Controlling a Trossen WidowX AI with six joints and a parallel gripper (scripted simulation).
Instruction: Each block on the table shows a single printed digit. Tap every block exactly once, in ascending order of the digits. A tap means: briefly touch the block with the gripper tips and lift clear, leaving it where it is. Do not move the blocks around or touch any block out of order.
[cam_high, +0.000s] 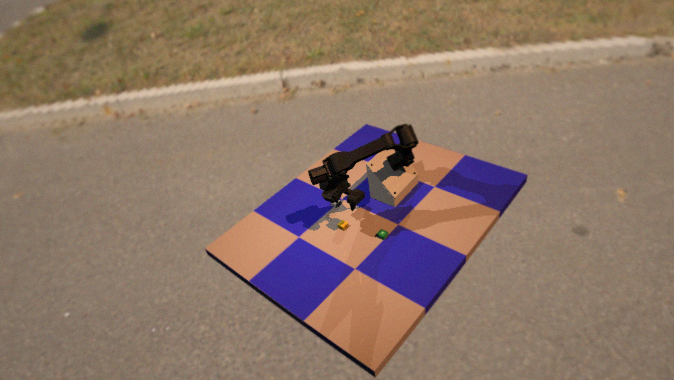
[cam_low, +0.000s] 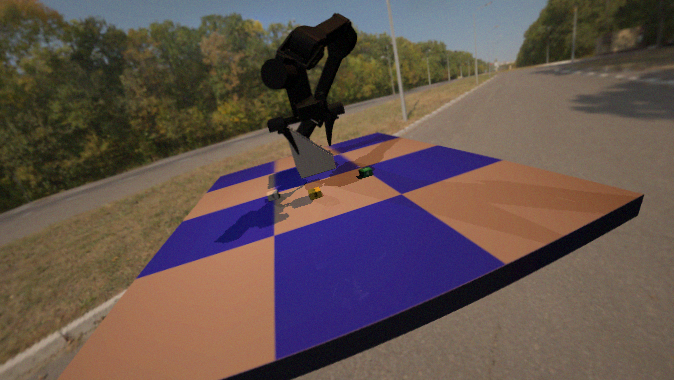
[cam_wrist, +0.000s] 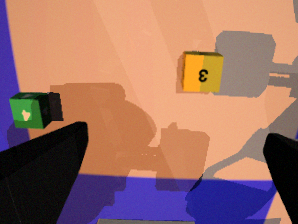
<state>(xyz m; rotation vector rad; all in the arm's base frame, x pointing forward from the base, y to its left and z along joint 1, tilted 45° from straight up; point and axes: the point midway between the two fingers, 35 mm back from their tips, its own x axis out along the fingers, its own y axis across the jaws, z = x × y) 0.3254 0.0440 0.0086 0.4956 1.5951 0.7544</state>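
Right now my gripper tip is 6 cm past the white block, 16 cm to the left of it and 11 cm above it. From my gripper tip the other things lie so: green block: 6 cm behind, 13 cm to the left, 11 cm below; then orange block: 1 cm ahead, 3 cm to the right, 11 cm below.
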